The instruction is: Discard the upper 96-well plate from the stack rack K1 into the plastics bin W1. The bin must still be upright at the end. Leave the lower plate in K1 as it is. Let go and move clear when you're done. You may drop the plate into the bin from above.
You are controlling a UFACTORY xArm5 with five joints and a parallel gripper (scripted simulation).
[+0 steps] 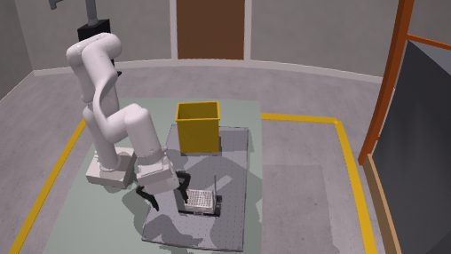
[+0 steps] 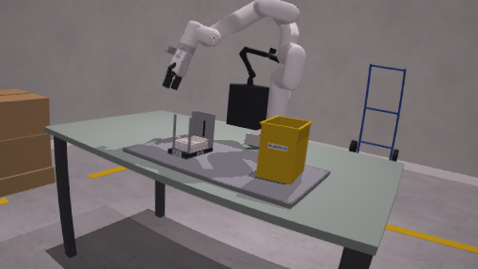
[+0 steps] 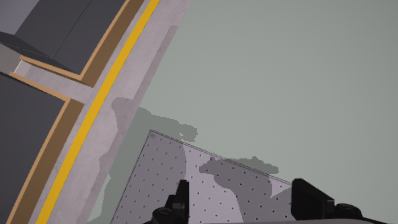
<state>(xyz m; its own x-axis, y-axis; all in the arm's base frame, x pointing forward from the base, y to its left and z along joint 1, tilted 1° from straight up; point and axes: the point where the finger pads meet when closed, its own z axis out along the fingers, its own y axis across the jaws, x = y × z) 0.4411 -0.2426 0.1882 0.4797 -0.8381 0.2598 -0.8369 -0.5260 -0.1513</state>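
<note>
My hand is 6 cm past the grey back panel, 17 cm to the right of it and 15 cm above it. Round my hand: yellow plastics bin 10 cm behind, 53 cm to the left, 15 cm below; thin upright post 8 cm ahead, 15 cm to the left, 15 cm below.
</note>
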